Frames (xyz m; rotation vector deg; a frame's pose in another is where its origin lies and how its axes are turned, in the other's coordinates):
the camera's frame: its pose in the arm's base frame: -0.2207 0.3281 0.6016 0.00 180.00 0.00
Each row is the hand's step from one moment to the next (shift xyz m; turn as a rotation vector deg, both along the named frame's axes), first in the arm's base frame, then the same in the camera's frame.
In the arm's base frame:
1: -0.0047 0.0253 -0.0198 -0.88 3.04 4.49
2: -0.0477 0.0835 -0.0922 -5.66 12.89 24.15
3: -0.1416 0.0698 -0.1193 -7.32 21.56 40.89
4: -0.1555 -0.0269 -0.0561 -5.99 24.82 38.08
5: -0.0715 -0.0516 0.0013 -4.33 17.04 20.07
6: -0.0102 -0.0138 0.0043 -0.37 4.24 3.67
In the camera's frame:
1: 0.0047 0.0253 0.0198 0.88 3.04 -4.49
2: 0.0477 0.0835 0.0922 5.66 12.89 -24.15
3: 0.1416 0.0698 0.1193 7.32 21.56 -40.89
4: 0.1555 -0.0269 0.0561 5.99 24.82 -38.08
5: 0.0715 -0.0516 -0.0013 4.33 17.04 -20.07
6: 0.0102 -0.0138 -0.0043 0.37 4.24 -3.67

